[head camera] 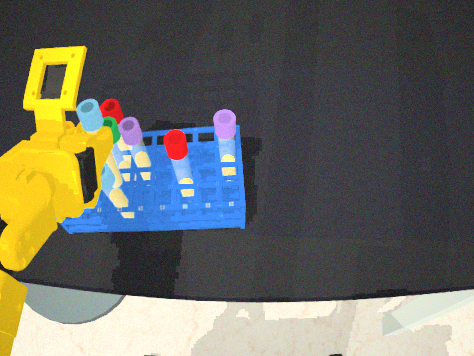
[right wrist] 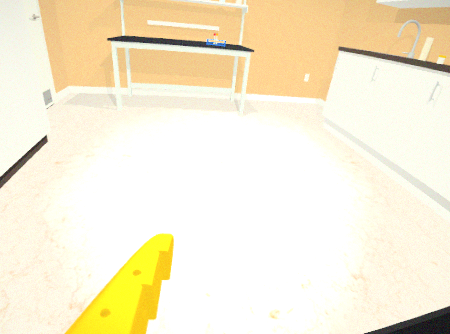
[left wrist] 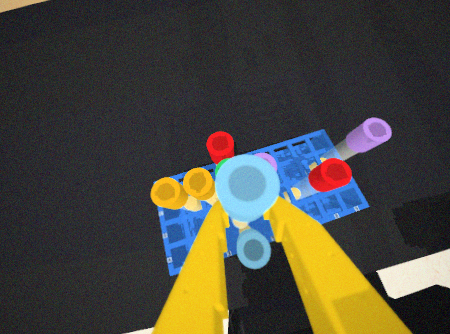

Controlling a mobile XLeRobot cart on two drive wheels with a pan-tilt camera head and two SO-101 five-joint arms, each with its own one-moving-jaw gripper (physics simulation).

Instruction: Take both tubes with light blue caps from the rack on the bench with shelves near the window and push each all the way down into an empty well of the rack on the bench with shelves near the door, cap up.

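Frame: origin at the left arm's base, x down, y right, z back, level; centimetres.
Seen in the pictures: left hand, its tool point: (head camera: 86, 131) (left wrist: 227, 209); right hand, its tool point: (right wrist: 171, 250).
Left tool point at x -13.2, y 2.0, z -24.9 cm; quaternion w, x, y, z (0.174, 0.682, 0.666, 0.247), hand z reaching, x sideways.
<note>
Offsets run from my left tool point to a thing's top centre. Level surfaces: height alone.
My left gripper (head camera: 101, 134) (left wrist: 248, 201) is shut on a tube with a light blue cap {dx -2.8, dy +0.8, dz +0.1 cm} (head camera: 90, 116) (left wrist: 247, 187), cap up, held over the blue rack {dx +8.8, dy +3.1, dz -1.4 cm} (head camera: 215, 218) (left wrist: 175, 243). The cap stands large between the jaws in the left wrist view. The second light blue cap {dx +2.5, dy +1.1, dz +2.1 cm} (head camera: 106, 178) (left wrist: 253, 249) is on a tube in the rack's near row, lower down and partly behind the gripper in the head view. My right gripper (right wrist: 160, 250) is fully open; one notched jaw shows, over the floor. A small far blue rack (right wrist: 216, 44) stands on another bench.
Tubes with red {dx +2.6, dy +7.4, dz -0.6 cm} (head camera: 176, 145) (left wrist: 330, 175), purple {dx +2.6, dy +11.5, dz -2.9 cm} (head camera: 225, 124) (left wrist: 370, 134), green (head camera: 109, 130) (left wrist: 223, 167) and orange caps {dx +2.6, dy -1.4, dz -2.3 cm} (left wrist: 198, 183) stand in the near rack on the black bench top {dx +14.5 cm} (head camera: 350, 150). A grey round seat (head camera: 75, 305) is below its edge. White cabinets (right wrist: 390, 115) stand right.
</note>
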